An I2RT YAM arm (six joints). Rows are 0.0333 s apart.
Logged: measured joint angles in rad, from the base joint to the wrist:
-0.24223 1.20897 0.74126 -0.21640 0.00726 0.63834
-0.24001 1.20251 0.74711 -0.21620 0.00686 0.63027
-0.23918 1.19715 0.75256 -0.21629 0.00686 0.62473
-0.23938 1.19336 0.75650 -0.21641 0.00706 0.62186
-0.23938 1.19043 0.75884 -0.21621 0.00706 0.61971
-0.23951 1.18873 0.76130 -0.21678 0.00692 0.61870
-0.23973 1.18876 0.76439 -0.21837 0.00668 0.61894
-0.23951 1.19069 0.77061 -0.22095 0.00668 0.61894
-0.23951 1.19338 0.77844 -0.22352 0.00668 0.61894
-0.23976 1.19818 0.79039 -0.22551 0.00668 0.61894
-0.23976 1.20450 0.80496 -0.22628 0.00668 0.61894
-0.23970 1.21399 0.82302 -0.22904 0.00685 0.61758
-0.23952 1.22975 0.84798 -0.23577 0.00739 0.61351
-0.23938 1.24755 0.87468 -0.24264 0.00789 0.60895
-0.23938 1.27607 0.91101 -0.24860 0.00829 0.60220
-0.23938 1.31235 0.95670 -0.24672 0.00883 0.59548
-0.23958 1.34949 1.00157 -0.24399 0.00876 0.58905
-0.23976 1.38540 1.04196 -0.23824 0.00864 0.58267
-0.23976 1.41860 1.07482 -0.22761 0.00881 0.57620
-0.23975 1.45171 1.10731 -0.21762 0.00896 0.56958
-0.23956 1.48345 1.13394 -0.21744 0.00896 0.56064
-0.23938 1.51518 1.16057 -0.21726 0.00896 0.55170
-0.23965 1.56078 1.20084 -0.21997 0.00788 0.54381
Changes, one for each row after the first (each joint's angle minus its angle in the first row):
0.00222 -0.00646 0.00585 0.00020 -0.00040 -0.00807
0.00305 -0.01182 0.01130 0.00011 -0.00040 -0.01361
0.00285 -0.01561 0.01524 -0.00001 -0.00020 -0.01648
0.00285 -0.01854 0.01758 0.00019 -0.00020 -0.01863
0.00272 -0.02024 0.02004 -0.00038 -0.00034 -0.01964
0.00250 -0.02021 0.02313 -0.00197 -0.00058 -0.01940
0.00272 -0.01828 0.02935 -0.00455 -0.00058 -0.01940
0.00272 -0.01559 0.03718 -0.00712 -0.00058 -0.01940
0.00247 -0.01079 0.04913 -0.00911 -0.00058 -0.01940
0.00247 -0.00447 0.06370 -0.00988 -0.00058 -0.01940
0.00253 0.00502 0.08176 -0.01264 -0.00041 -0.02076
0.00271 0.02078 0.10672 -0.01937 0.00013 -0.02483
0.00285 0.03858 0.13342 -0.02624 0.00063 -0.02939
0.00285 0.06710 0.16975 -0.03220 0.00103 -0.03614
0.00285 0.10338 0.21544 -0.03032 0.00157 -0.04286
0.00265 0.14052 0.26031 -0.02759 0.00150 -0.04929
0.00247 0.17643 0.30070 -0.02184 0.00138 -0.05567
0.00247 0.20963 0.33356 -0.01121 0.00155 -0.06214
0.00248 0.24274 0.36605 -0.00122 0.00170 -0.06876
0.00267 0.27448 0.39268 -0.00104 0.00170 -0.07770
0.00285 0.30621 0.41931 -0.00086 0.00170 -0.08664
0.00258 0.35181 0.45958 -0.00357 0.00062 -0.09453

